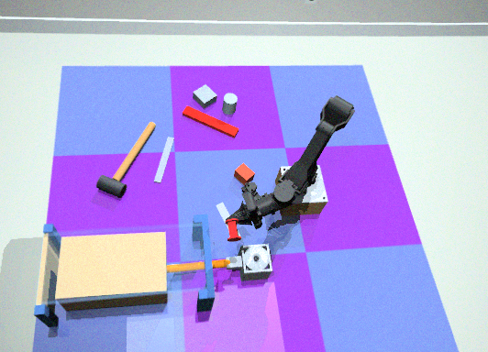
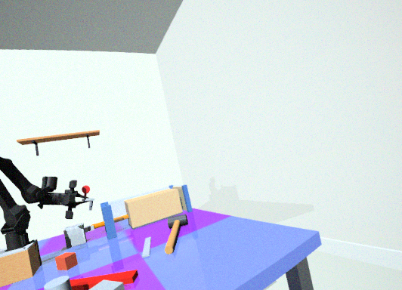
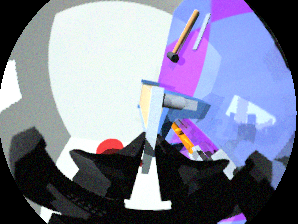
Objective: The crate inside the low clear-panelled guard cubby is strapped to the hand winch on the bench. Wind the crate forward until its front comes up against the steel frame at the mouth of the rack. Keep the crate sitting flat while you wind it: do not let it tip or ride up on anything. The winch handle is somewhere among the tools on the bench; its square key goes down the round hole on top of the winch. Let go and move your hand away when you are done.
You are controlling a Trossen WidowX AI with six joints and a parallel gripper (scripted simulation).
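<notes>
Now: gripper tip 2 cm past the red knob, 5 cm to the right of it and 4 cm below it. The rest, counted from my gripper tip: winch handle (1 cm behind, 1 cm to the left, 1 cm above); winch (13 cm behind, 5 cm to the left, 18 cm below); grey strip (25 cm ahead, 31 cm to the right, 21 cm below).
</notes>
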